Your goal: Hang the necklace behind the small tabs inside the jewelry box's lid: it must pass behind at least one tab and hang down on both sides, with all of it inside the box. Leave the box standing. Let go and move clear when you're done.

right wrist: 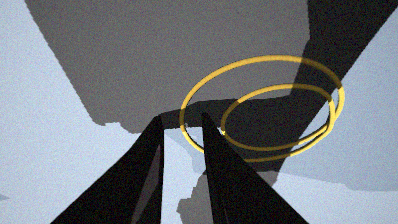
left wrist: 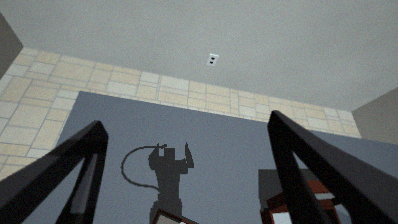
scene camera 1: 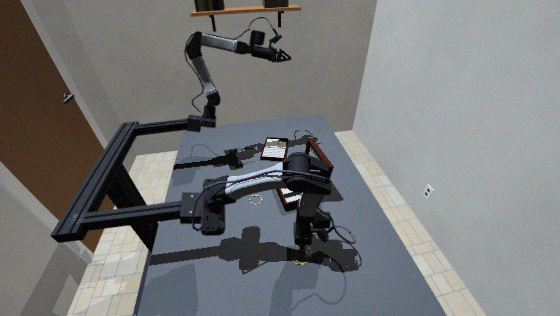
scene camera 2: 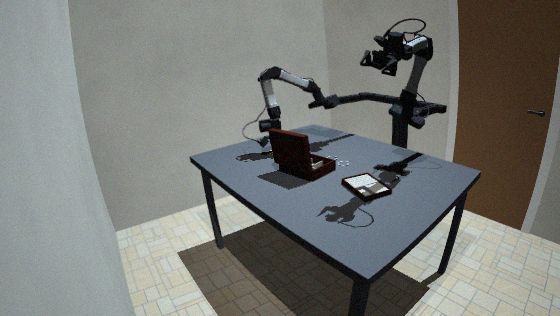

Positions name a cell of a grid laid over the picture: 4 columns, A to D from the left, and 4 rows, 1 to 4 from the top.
Labels:
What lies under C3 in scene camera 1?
A jewelry box.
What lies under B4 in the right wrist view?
My right gripper.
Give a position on a jewelry box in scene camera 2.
C2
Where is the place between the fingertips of my left gripper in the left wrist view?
At B3

